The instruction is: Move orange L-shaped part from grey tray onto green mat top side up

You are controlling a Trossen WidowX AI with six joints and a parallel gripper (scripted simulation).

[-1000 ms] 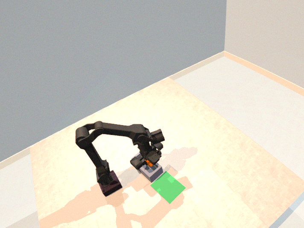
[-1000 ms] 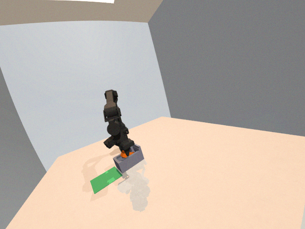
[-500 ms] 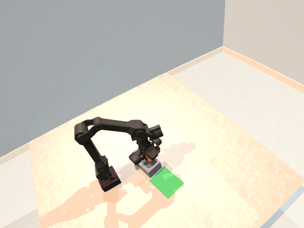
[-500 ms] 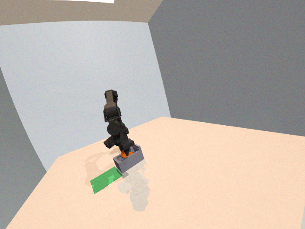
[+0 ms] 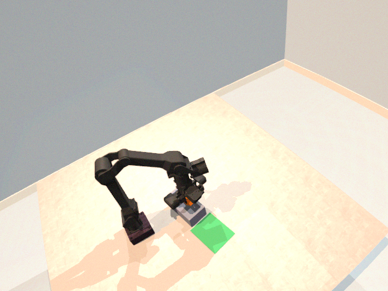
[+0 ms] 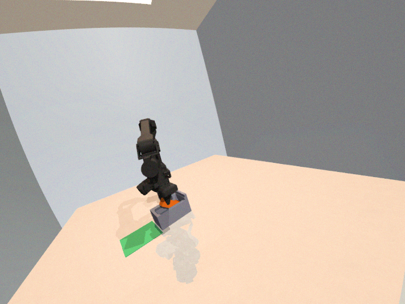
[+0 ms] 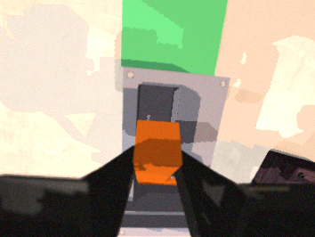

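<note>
The green mat is 2 cm ahead of my gripper tip, 14 cm to the right of it and 9 cm below it. Round my gripper tip: orange L-shaped part: 2 cm behind, 3 cm to the left, 3 cm below.
</note>
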